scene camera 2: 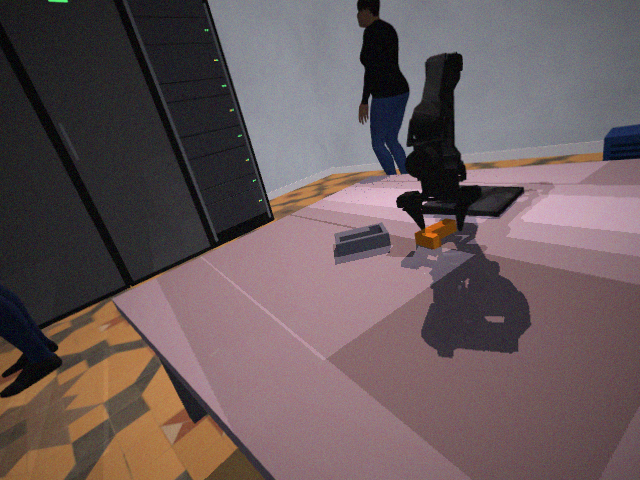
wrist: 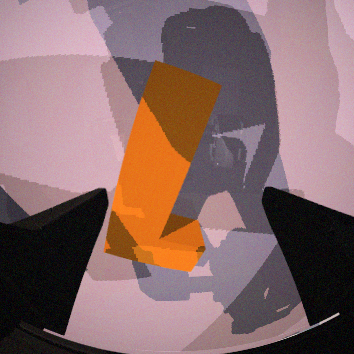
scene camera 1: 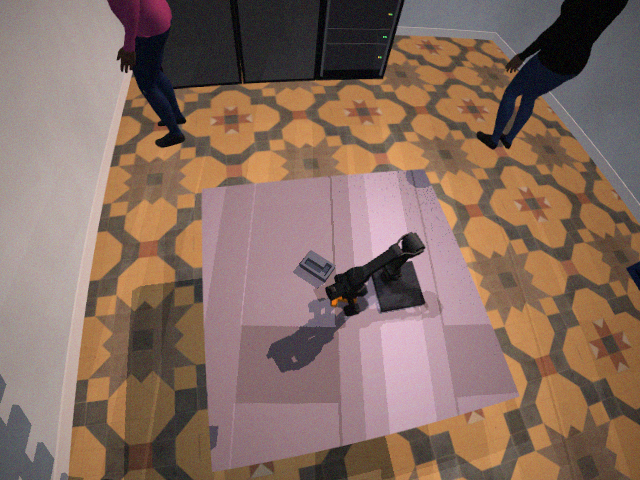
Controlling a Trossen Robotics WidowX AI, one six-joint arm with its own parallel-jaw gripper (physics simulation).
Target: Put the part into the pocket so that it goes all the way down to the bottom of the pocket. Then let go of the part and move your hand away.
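Pixels of known places: gripper, fingertip midpoint: [scene camera 2: 441, 230] [wrist: 186, 195] [scene camera 1: 343, 301]; arm's base at its link origin: [scene camera 1: 387, 275].
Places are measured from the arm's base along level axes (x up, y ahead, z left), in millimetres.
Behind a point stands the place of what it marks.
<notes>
The part, an orange L-shaped block [scene camera 1: 337, 300] @(x -15, y 267, z 26 mm) [scene camera 2: 430, 237] @(x 5, y 299, z 33 mm) [wrist: 154, 159] @(x 6, y 222, z 31 mm), lies flat on the table. In the wrist view its long arm runs up and slightly right, and its short foot points right at the lower end. My gripper [scene camera 2: 443, 229] @(x 0, y 247, z 44 mm) [wrist: 186, 195] @(x 0, y 247, z 44 mm) is open and empty, low above the part, with one fingertip on each side of the part's lower half in the wrist view. The grey block with the pocket [scene camera 1: 309, 273] @(x -11, y 339, z -143 mm) [scene camera 2: 363, 249] @(x -18, y 331, z -134 mm) lies apart from the part, to its left in scene camera 2. Its pocket opening faces up and looks empty.
The arm's dark base plate [scene camera 1: 404, 297] @(x -8, y -32, z 124 mm) [scene camera 2: 496, 200] @(x -8, y 8, z 129 mm) stands on the pink table [scene camera 1: 279, 222] @(x -24, y 384, z -457 mm) [scene camera 2: 268, 330] @(x -24, y 675, z -162 mm), behind the part in scene camera 2. The arm's shadow falls over the part and table. Dark server cabinets [scene camera 1: 279, 38] [scene camera 2: 170, 129] and two standing people are beyond the table.
</notes>
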